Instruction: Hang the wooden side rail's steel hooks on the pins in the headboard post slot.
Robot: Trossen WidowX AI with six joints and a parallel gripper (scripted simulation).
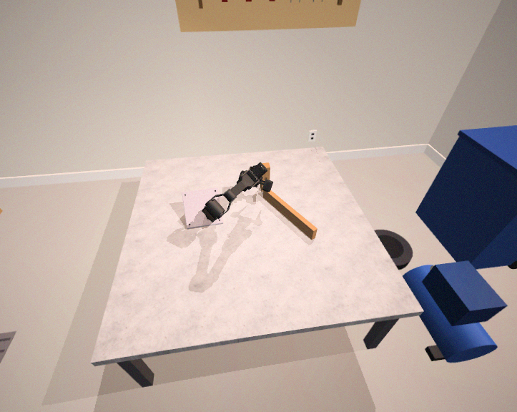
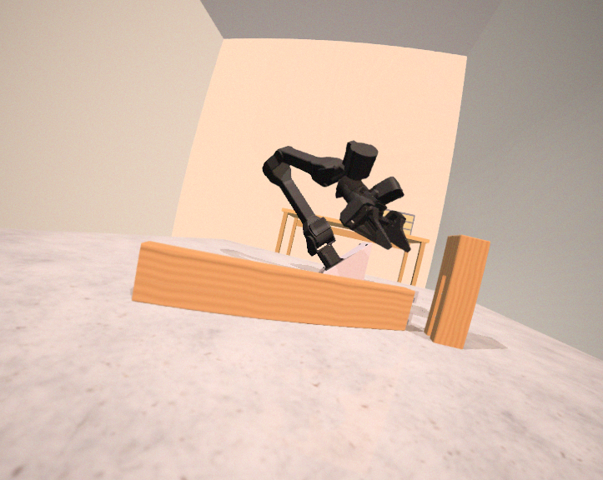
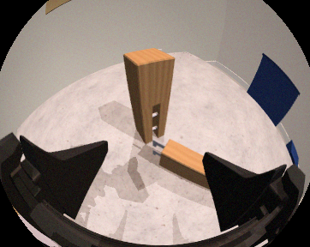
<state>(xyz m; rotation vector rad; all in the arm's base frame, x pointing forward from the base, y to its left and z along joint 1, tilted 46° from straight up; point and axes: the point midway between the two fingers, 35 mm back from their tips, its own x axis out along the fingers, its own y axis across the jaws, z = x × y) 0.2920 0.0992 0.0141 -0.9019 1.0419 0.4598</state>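
The headboard post lies 60 mm ahead of my gripper tip, 90 mm to the left of it and 50 mm below it.
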